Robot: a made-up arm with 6 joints. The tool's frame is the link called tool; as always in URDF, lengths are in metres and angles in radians.
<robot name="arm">
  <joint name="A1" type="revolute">
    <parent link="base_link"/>
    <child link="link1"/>
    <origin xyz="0 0 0.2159"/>
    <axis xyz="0 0 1"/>
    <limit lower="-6.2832" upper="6.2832" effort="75" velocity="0.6"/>
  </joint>
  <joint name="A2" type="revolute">
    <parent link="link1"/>
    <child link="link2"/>
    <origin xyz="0 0.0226 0"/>
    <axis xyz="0 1 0"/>
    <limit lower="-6.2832" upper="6.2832" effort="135" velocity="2.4"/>
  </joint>
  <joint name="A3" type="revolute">
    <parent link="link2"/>
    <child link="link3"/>
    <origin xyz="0 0 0.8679"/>
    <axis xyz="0 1 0"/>
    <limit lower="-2.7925" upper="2.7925" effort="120" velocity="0.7"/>
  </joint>
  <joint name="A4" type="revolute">
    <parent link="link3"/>
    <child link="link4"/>
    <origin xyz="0 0 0.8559"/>
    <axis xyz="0 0 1"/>
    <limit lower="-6.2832" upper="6.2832" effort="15" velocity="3"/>
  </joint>
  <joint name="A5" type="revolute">
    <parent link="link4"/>
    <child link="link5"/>
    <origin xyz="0 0 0"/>
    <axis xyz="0 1 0"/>
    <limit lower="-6.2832" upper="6.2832" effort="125" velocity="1.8"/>
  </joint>
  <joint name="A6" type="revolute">
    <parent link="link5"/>
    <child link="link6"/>
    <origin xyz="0 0 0.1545"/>
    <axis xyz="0 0 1"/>
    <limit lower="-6.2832" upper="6.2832" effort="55" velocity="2"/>
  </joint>
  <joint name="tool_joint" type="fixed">
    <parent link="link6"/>
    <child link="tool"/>
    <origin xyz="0 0 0"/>
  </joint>
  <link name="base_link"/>
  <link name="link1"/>
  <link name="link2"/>
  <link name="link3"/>
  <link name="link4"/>
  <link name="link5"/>
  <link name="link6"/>
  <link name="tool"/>
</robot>
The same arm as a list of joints. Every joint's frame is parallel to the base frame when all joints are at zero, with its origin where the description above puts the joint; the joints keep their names.
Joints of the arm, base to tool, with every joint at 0 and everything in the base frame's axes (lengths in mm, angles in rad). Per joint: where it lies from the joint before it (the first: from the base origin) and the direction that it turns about. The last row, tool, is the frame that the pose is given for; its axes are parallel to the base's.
A1: axis +z offset 0.0 0.0 215.9
A2: axis +y offset 0.0 22.6 0.0
A3: axis +y offset 0.0 0.0 867.9
A4: axis +z offset 0.0 0.0 855.9
A5: axis +y offset 0.0 0.0 0.0
A6: axis +z offset 0.0 0.0 154.5
tool: offset 0.0 0.0 0.0
Joint limits (rad, base to tool): -6.2832..6.2832 -6.2832..6.2832 -2.7925..2.7925 -6.2832..6.2832 -6.2832..6.2832 -6.2832..6.2832

